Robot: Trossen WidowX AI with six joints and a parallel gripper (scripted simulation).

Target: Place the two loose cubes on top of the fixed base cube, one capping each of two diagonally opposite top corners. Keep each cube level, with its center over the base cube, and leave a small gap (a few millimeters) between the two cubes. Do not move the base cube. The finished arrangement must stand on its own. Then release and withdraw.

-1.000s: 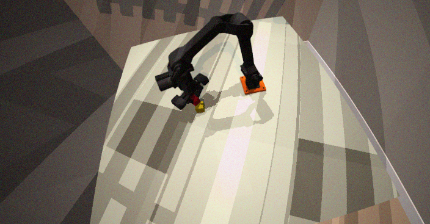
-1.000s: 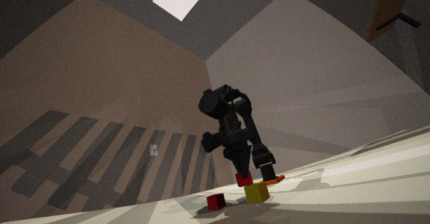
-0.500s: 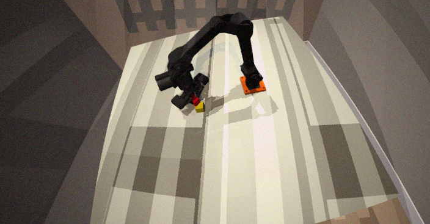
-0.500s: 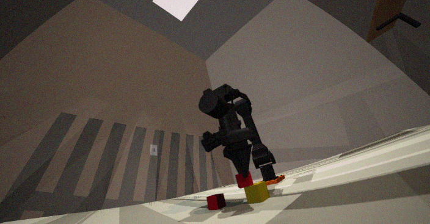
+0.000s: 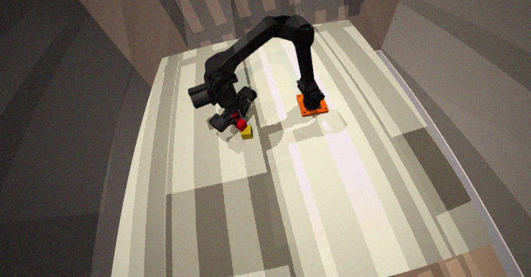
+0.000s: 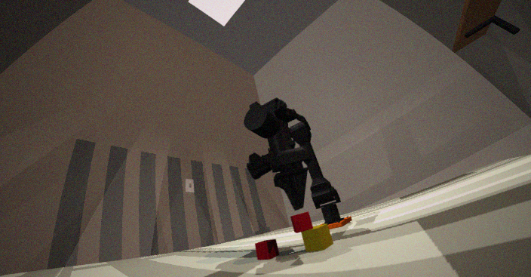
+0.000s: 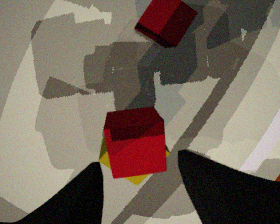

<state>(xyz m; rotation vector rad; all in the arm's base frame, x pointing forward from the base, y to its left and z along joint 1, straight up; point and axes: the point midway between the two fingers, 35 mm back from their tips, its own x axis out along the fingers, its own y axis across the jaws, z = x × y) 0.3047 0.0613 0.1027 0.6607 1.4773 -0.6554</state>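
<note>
My gripper tip is now 60 mm above the yellow cube, 20 mm to the right of it and 10 mm past it.
</note>
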